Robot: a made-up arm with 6 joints. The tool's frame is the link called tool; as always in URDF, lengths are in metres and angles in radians. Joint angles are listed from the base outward.
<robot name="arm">
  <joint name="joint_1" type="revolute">
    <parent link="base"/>
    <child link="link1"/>
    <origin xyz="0 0 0.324" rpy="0 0 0"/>
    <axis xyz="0 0 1"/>
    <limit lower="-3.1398" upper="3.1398"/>
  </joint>
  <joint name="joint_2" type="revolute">
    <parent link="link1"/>
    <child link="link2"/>
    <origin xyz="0 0 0" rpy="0 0 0"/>
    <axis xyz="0 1 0"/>
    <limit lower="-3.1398" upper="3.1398"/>
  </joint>
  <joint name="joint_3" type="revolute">
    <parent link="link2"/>
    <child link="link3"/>
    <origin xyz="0 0 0.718" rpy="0 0 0"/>
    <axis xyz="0 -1 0"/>
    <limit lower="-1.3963" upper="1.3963"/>
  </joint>
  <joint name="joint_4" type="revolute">
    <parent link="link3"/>
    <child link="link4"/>
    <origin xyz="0 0 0" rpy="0 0 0"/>
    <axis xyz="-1 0 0"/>
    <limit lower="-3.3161" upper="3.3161"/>
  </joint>
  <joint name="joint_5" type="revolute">
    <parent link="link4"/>
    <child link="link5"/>
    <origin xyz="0.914 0 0" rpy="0 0 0"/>
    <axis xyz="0 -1 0"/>
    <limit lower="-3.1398" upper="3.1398"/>
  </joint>
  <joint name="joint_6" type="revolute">
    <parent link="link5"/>
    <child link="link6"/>
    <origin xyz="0 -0.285 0" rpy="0 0 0"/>
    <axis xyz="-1 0 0"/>
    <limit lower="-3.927" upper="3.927"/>
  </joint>
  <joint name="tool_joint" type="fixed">
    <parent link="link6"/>
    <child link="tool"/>
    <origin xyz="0 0 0" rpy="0 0 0"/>
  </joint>
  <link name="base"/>
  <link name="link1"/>
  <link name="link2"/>
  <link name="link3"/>
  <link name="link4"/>
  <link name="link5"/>
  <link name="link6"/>
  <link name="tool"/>
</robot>
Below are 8 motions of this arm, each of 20 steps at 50 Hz.
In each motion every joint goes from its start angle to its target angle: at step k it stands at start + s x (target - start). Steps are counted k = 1, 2, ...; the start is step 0. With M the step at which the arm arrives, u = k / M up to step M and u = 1 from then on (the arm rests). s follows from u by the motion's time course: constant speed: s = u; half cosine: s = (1 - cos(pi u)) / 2; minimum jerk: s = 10 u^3 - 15 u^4 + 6 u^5.
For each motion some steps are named. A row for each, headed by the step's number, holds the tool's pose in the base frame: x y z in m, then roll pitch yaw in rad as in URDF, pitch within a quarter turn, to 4 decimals.
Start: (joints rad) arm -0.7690 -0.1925 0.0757 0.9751 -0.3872 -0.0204
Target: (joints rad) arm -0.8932 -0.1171 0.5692 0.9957 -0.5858 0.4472
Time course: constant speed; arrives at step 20
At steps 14, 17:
14: 0.2406 -0.5159 1.7229 -1.1203 -0.2284 -1.3015
17: 0.2080 -0.4917 1.7636 -1.1587 -0.2649 -1.3503

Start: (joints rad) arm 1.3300 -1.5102 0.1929 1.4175 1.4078 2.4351
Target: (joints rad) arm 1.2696 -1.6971 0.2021 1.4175 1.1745 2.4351
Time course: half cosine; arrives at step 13
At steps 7, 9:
7: -0.2862 -1.1764 1.1121 0.4595 -0.2486 3.0867
9: -0.3116 -1.2046 1.0598 0.4113 -0.2887 3.0995

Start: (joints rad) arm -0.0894 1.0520 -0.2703 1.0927 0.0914 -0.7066
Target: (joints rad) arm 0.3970 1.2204 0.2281 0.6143 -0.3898 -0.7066
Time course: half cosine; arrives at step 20
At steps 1, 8, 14, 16, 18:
1: 1.0798 -0.2259 -0.1435 -0.1263 1.2692 0.1803
8: 1.1903 -0.0777 -0.1306 -0.3995 1.2478 -0.1110
14: 1.2820 0.1665 -0.1127 -0.5493 1.2280 -0.2948
16: 1.2935 0.2332 -0.1085 -0.5634 1.2304 -0.3170
18: 1.2984 0.2771 -0.1059 -0.5695 1.2338 -0.3278

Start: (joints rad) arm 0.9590 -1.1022 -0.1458 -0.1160 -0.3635 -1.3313
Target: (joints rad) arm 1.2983 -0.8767 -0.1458 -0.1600 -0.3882 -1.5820
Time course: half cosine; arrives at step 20
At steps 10, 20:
10: 0.2709 -0.0875 1.3751 1.5594 -0.4704 1.1853
20: 0.3138 0.0774 1.3596 1.7085 -0.3465 1.3625

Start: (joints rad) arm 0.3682 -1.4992 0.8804 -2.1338 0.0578 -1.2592
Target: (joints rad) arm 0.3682 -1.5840 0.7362 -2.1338 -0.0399 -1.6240
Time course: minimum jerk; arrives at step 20
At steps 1, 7, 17, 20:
1: -1.1846 -0.2940 1.1807 0.2031 -0.7917 -2.7039
7: -1.1749 -0.2902 1.1733 0.3075 -0.7941 -2.7314
17: -1.1421 -0.2776 1.1487 0.6393 -0.7994 -2.8186
20: -1.1408 -0.2771 1.1478 0.6513 -0.7995 -2.8218

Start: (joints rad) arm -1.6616 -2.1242 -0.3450 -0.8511 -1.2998 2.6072
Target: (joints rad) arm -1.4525 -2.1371 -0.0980 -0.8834 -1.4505 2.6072
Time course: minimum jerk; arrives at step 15
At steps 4, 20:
4: -0.1462 0.6296 0.8846 -2.8037 -0.4048 -0.7173
20: -0.2766 0.7948 0.8538 -2.9960 -0.4022 -0.4665

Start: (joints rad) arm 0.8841 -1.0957 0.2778 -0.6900 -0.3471 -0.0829
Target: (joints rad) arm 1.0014 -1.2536 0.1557 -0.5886 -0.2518 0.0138
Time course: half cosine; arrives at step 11
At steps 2, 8, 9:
2: -0.0092 -0.3644 1.5065 0.3297 -1.0658 1.3422
8: -0.0073 -0.4321 1.4405 0.2399 -1.1539 1.3633
9: -0.0060 -0.4402 1.4320 0.2289 -1.1651 1.3658

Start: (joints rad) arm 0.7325 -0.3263 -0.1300 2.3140 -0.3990 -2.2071
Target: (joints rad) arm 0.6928 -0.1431 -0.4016 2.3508 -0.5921 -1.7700
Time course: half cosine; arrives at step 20
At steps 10, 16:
10: 0.4412 0.6412 1.2001 -0.2921 -0.3054 0.3435
16: 0.5020 0.6803 1.0363 -0.5401 -0.1935 0.2910

